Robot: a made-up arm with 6 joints.
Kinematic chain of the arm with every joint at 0, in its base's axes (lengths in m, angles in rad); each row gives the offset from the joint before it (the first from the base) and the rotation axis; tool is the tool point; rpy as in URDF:
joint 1: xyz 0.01 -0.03 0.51 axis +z
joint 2: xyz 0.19 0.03 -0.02 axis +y
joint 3: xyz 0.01 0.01 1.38 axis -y
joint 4: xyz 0.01 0 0.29 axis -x
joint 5: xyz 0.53 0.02 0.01 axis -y
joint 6: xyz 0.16 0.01 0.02 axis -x
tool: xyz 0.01 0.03 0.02 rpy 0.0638 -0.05 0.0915
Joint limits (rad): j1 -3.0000..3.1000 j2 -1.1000..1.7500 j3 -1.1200..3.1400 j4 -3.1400..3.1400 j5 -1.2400..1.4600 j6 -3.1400..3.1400
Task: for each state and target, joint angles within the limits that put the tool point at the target. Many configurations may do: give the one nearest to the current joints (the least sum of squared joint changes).
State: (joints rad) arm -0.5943 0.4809 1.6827 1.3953 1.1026 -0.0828
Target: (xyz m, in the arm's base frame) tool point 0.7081 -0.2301 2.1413
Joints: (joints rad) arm -0.6070 0.6111 2.2257 1.3272 1.3225 -0.1246
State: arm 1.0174 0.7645 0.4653 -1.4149 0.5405 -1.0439
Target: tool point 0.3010 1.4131 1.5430
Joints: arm 1.4457 0.4280 -0.2925 -1.6096 0.5618 -1.0934
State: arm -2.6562 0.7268 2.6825 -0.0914 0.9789 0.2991
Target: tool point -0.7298 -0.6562 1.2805
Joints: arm -2.5334 1.3438 3.1026 -0.0735 1.1091 0.2759
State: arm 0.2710 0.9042 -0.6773 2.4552 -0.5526 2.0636
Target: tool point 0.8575 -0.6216 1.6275
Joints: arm -0.5537 0.0881 -0.7087 2.3832 -0.6510 2.0382
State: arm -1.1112 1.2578 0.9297 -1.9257 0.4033 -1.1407
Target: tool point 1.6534 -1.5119 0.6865
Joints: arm -0.6900 1.2987 0.7024 -2.0180 0.5013 -1.1612
